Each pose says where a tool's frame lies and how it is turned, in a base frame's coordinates. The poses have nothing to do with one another.
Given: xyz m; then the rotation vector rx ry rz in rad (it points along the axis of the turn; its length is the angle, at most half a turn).
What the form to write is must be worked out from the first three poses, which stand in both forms.
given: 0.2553 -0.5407 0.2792 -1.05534 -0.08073 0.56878
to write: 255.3 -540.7 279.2 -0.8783 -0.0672 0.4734 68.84
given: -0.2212 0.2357 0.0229 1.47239 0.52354 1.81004
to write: -221.2 235.7 22.9 0.6157 0.2189 0.7569 137.01
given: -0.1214 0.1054 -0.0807 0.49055 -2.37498 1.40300
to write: -121.4 105.4 -80.7 0.1751 -0.8477 0.5008 160.53
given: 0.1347 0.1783 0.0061 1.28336 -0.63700 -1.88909
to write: 134.7 178.3 6.1 0.5413 -0.2687 -0.7968 135.85
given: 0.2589 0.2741 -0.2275 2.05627 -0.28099 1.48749
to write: 258.9 274.1 -227.5 0.8053 -0.1100 0.5826 146.30
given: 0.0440 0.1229 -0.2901 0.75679 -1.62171 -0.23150
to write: 44.0 122.9 -290.1 0.4194 -0.8987 -0.1283 103.39
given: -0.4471 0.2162 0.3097 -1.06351 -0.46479 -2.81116
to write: -447.1 216.2 309.7 -0.3497 -0.1528 -0.9243 174.26
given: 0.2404 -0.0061 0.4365 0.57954 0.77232 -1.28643
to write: 240.4 -6.1 436.5 0.3603 0.4802 -0.7998 92.16
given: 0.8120 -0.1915 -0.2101 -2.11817 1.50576 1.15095
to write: 812.0 -191.5 -210.1 -0.7452 0.5298 0.4049 162.85
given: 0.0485 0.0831 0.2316 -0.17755 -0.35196 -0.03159
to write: 48.5 83.1 231.6 -0.4490 -0.8900 -0.0799 22.66
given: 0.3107 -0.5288 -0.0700 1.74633 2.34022 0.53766
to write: 310.7 -528.8 -70.0 0.5882 0.7882 0.1811 170.12
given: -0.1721 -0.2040 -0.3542 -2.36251 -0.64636 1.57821
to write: -172.1 -204.0 -354.2 -0.8108 -0.2218 0.5416 166.95
